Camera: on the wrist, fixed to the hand. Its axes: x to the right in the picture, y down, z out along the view.
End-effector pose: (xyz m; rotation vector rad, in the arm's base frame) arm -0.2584 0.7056 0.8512 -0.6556 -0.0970 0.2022
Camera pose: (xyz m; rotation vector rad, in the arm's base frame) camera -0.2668 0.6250 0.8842 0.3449 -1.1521 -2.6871
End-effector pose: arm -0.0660 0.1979 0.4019 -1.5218 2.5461 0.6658
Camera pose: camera 0.0188 0.1766 0.4023 -2.1167 -1.3227 -0.1666
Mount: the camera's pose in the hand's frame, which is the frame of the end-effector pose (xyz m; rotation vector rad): -0.0248 -0.0813 -0.0206 -0.1853 0.2529 3.0935
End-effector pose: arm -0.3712 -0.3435 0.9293 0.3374 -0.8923 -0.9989
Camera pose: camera -0.4084 -0.3684 0.8542 -0.9986 -0.1714 1.7973
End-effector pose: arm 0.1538 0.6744 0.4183 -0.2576 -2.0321 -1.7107
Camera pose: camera 0.1451 0.6416 0.3377 -1.5752 0.3091 0.3846
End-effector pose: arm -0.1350 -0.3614 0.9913 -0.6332 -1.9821 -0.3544
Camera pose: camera -0.1570 -0.4454 0.9807 -2.3275 0.8235 1.1660
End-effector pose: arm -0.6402 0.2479 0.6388 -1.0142 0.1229 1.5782
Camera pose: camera -0.5624 0.2414 0.6783 0.0999 -0.9860 -1.2617
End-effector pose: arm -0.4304 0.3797 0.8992 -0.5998 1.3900 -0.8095
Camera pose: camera -0.4622 0.3520 0.9758 1.5804 0.9220 1.7507
